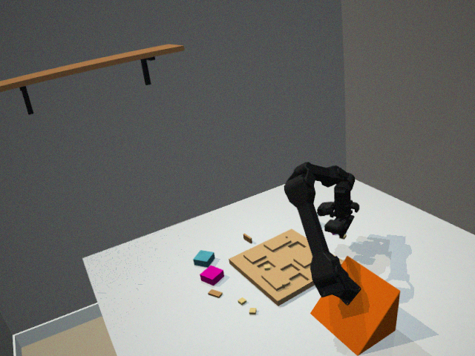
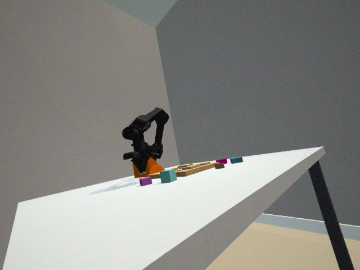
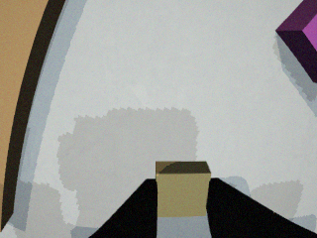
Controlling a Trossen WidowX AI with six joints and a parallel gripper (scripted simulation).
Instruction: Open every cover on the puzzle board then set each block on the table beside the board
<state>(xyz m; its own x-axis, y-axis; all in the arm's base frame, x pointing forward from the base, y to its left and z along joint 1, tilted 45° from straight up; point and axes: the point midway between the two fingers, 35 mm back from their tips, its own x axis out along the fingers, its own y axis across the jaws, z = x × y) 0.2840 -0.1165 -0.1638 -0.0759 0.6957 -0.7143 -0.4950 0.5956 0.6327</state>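
The tan puzzle board is 250 mm to the left of my gripper tip, 30 mm below it and 30 mm ahead of it. The rest, counted from my gripper tip: teal cube 200 mm ahead, 20 mm below, 10 mm to the left; then purple block 100 mm ahead, 40 mm to the right, 30 mm below; then magenta block 480 mm to the left, 100 mm ahead, 30 mm below.
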